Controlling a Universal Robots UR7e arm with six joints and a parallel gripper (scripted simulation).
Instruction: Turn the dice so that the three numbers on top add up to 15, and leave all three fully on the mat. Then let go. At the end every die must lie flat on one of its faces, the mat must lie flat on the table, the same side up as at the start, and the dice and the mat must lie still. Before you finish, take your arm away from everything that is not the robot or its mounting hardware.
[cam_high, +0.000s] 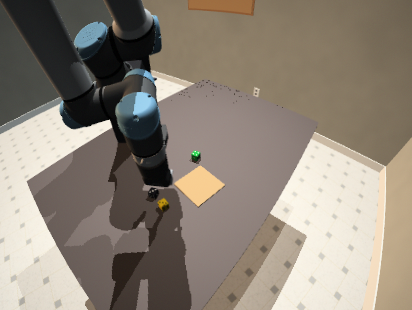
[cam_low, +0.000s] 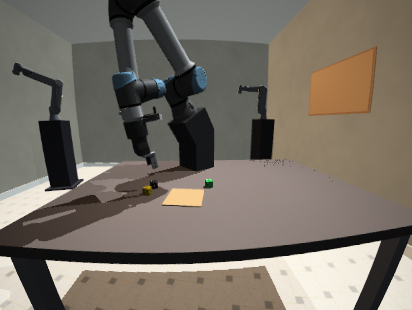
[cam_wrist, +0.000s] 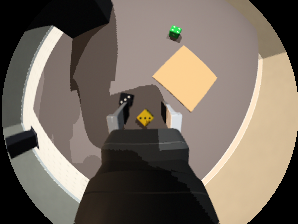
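Right now my hand is 3 cm to the left of the yellow die and 12 cm above it. Also, from my hand: black die: 6 cm behind, 12 cm below; green die: 24 cm to the left, 12 cm below; tan mat: 8 cm ahead, 12 cm to the left, 13 cm below.
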